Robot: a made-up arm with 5 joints. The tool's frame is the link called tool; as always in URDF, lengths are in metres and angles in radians. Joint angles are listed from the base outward. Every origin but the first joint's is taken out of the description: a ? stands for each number. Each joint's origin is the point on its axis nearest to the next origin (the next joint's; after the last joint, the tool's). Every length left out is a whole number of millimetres.
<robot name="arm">
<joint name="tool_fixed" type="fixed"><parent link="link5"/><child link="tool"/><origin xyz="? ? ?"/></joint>
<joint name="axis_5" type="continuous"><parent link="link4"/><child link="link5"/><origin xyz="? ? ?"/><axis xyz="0 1 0"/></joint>
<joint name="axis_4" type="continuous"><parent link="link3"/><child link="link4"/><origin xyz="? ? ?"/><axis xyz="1 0 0"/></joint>
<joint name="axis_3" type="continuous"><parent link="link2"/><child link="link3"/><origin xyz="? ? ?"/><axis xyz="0 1 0"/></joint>
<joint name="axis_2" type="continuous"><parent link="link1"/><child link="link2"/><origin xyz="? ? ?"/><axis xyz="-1 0 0"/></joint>
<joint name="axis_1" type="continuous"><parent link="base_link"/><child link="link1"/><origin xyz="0 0 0.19"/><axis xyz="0 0 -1"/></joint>
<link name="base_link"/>
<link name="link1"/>
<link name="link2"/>
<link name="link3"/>
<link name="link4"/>
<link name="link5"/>
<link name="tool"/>
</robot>
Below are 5 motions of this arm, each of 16 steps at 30 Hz.
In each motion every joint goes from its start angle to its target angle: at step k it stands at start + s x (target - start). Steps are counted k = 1, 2, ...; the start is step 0. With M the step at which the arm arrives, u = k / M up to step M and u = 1 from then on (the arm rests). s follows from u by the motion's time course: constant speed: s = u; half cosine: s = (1 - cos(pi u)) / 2; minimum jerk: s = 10 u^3 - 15 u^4 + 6 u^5.
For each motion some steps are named. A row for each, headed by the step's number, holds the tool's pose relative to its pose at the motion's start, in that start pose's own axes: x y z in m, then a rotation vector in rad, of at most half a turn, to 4 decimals.
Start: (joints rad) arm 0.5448 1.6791 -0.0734 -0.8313 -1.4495
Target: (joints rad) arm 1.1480 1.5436 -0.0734 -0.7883 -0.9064
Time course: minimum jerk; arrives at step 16
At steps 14, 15, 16:
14: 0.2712 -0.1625 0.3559 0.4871 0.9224 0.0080
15: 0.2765 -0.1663 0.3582 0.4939 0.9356 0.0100
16: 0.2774 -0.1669 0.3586 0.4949 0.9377 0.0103

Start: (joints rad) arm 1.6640 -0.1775 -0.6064 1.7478 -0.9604
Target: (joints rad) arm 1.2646 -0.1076 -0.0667 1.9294 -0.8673
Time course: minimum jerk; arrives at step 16
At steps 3, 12, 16:
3: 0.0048 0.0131 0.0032 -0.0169 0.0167 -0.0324
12: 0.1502 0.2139 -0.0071 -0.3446 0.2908 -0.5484
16: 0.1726 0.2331 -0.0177 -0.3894 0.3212 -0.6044

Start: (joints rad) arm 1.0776 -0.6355 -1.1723 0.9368 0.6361
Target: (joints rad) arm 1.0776 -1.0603 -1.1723 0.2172 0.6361
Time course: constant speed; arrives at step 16
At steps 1, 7, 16:
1: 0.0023 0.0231 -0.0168 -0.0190 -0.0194 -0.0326
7: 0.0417 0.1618 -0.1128 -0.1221 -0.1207 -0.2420
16: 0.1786 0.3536 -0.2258 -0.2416 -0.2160 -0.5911

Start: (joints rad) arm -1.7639 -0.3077 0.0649 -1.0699 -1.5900
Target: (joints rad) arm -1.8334 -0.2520 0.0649 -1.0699 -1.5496
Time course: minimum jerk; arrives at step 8
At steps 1, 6, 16:
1: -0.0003 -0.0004 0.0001 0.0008 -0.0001 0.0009
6: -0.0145 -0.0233 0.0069 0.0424 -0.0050 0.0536
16: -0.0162 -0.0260 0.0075 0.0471 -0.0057 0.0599

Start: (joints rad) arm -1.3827 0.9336 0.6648 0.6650 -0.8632
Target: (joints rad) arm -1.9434 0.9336 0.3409 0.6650 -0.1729
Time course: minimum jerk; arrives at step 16
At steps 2, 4, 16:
2: 0.0001 -0.0036 0.0016 0.0062 0.0039 0.0097
4: 0.0014 -0.0236 0.0095 0.0383 0.0253 0.0635
16: 0.1053 -0.2250 0.0439 0.2084 0.2361 0.6939

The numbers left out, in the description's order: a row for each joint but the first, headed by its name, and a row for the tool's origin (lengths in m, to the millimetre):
tool: -0.35 0 0.11
axis_5: 0 0.11 0.16
axis_4: -0.13 0 -0.1
axis_3: 0 -0.05 -0.13
axis_2: 0.13 -0.05 0

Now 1 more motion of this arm.
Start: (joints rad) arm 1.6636 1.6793 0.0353 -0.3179 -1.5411
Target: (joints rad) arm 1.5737 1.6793 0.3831 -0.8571 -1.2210
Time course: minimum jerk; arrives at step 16
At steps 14, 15, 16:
14: 0.1176 -0.1138 0.1474 0.0339 0.5271 0.5468
15: 0.1201 -0.1151 0.1490 0.0340 0.5338 0.5547
16: 0.1205 -0.1153 0.1492 0.0341 0.5349 0.5560

